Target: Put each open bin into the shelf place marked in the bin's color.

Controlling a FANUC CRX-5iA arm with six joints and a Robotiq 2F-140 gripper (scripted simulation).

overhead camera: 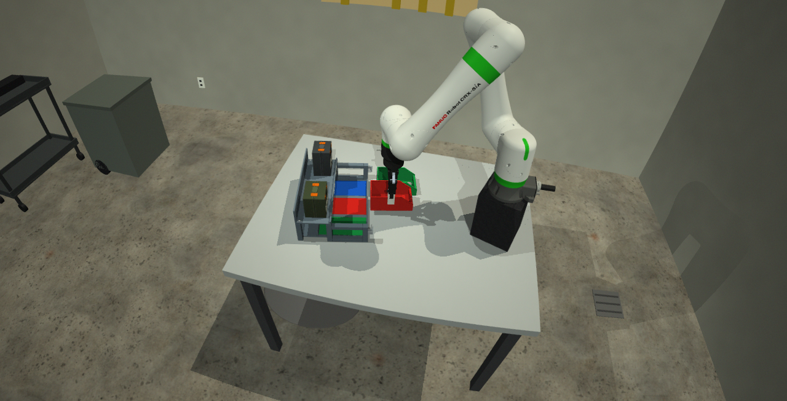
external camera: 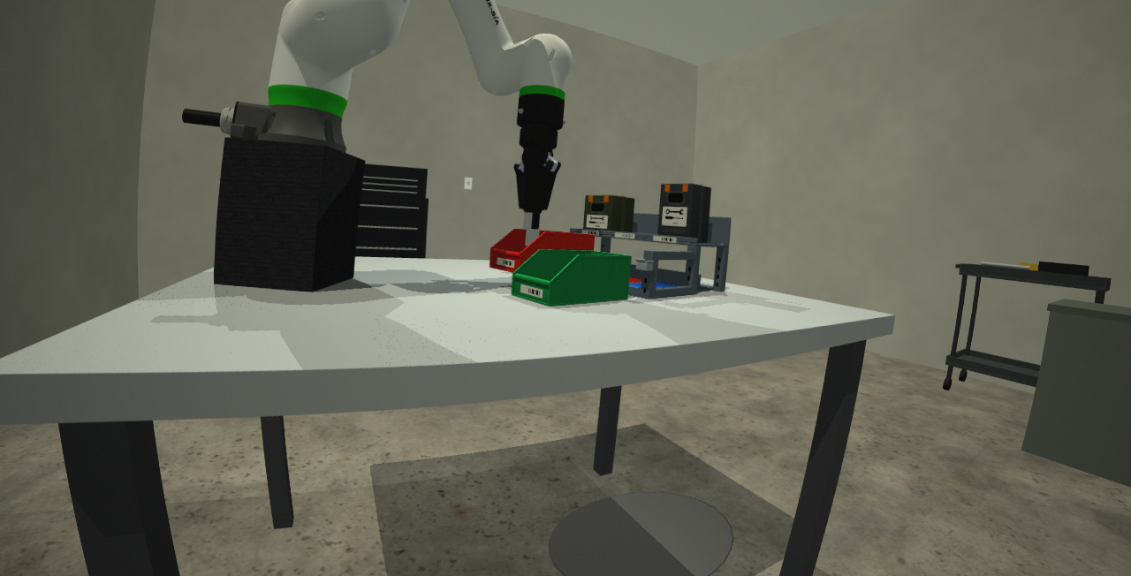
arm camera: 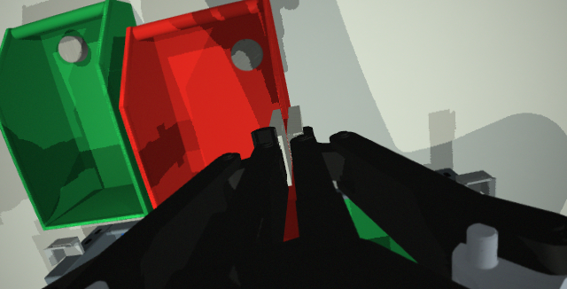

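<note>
Now: the red bin 10 mm ahead of my hand, 50 mm to the right of it and 40 mm below it. Round my hand: green bin 10 mm ahead, 180 mm to the right, 70 mm below.
</note>
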